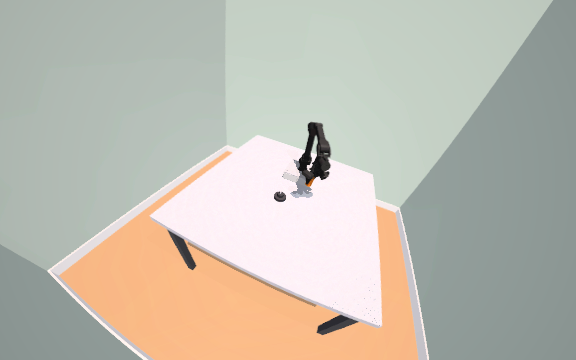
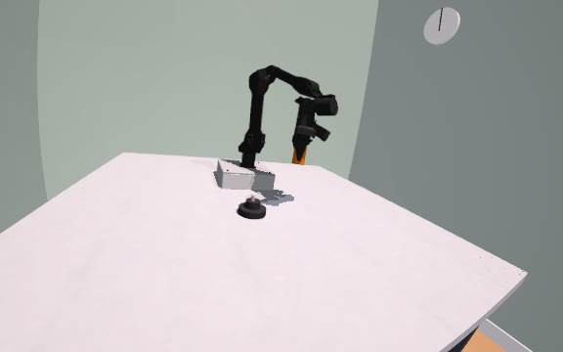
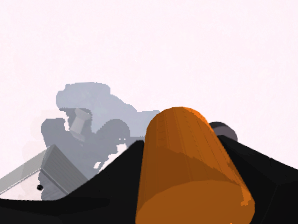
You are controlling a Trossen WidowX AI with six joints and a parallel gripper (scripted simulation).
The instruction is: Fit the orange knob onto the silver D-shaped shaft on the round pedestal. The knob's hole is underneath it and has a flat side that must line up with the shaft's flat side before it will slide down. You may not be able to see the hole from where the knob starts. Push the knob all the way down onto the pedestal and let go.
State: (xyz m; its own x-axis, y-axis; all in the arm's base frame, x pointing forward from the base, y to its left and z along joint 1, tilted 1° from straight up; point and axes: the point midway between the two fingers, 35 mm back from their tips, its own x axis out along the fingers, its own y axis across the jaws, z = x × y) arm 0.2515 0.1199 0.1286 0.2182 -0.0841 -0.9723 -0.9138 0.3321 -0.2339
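The dark round pedestal lies 15 cm to the right of my gripper tip, 13 cm below it and 7 cm ahead of it. Round my gripper tip: orange knob (3 cm above, 1 cm behind).
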